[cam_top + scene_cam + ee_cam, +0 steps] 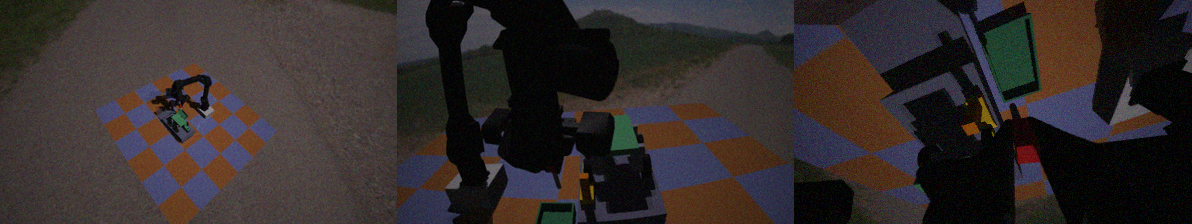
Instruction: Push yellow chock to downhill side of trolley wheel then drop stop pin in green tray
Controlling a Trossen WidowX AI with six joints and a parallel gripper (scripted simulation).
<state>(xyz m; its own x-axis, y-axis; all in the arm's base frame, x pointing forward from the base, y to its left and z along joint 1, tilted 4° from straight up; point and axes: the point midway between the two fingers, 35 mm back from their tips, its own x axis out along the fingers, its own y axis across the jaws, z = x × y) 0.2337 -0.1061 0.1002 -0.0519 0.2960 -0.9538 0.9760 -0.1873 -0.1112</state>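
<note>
Right now the red-headed stop pin is right at my gripper tip. Also, from my gripper tip: trolley: 10 cm ahead, 11 cm to the left, 2 cm below; then green tray: 2 cm behind, 14 cm below; then yellow chock: 5 cm ahead, 3 cm to the left, 5 cm below.
</note>
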